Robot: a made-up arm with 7 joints. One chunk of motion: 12 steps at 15 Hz.
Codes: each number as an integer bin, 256 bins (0 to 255) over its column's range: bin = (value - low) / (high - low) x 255, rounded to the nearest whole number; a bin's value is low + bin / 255 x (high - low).
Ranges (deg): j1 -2.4..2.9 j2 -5.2..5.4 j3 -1.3..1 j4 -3.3..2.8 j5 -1.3..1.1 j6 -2..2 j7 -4.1..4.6
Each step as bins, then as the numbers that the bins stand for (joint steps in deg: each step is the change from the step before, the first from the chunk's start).
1 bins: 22 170 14 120 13 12 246
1 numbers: -1.943 1.867 -1.174 -0.429 -1.178 -1.812 4.293
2 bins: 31 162 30 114 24 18 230
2 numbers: -1.756 1.534 -1.029 -0.573 -1.074 -1.718 3.747
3 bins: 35 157 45 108 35 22 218
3 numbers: -1.673 1.326 -0.894 -0.716 -0.971 -1.655 3.338
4 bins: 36 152 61 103 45 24 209
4 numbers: -1.652 1.118 -0.750 -0.836 -0.876 -1.624 3.031
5 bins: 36 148 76 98 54 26 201
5 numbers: -1.652 0.952 -0.615 -0.956 -0.792 -1.592 2.758
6 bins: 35 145 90 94 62 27 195
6 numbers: -1.673 0.827 -0.488 -1.051 -0.716 -1.576 2.553
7 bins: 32 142 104 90 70 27 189
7 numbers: -1.735 0.703 -0.362 -1.147 -0.641 -1.576 2.348
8 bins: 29 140 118 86 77 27 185
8 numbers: -1.797 0.620 -0.236 -1.243 -0.575 -1.576 2.212
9 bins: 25 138 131 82 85 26 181
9 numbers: -1.880 0.536 -0.118 -1.338 -0.500 -1.592 2.075
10 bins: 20 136 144 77 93 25 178
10 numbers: -1.984 0.453 -0.001 -1.458 -0.425 -1.608 1.973
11 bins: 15 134 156 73 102 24 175
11 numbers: -2.088 0.370 0.107 -1.554 -0.340 -1.624 1.871
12 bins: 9 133 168 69 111 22 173
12 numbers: -2.213 0.329 0.215 -1.649 -0.255 -1.655 1.802
